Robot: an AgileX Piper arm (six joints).
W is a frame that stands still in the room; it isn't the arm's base.
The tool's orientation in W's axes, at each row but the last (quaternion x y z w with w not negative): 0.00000, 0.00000, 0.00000, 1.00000; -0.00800, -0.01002, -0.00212, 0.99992; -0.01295, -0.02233, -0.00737, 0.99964; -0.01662, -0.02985, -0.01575, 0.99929
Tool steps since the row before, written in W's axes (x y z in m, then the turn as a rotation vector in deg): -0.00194, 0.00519, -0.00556, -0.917, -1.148, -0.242; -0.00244, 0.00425, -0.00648, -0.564, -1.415, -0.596; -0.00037, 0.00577, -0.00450, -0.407, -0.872, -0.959; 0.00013, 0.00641, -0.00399, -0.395, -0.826, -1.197
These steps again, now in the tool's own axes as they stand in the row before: -0.00194, 0.00519, -0.00556, -0.917, -1.148, -0.242; -0.00259, 0.00434, -0.00636, -0.570, -1.408, -0.607; -0.00065, 0.00588, -0.00433, -0.437, -0.853, -0.962; -0.00031, 0.00654, -0.00377, -0.441, -0.799, -1.199
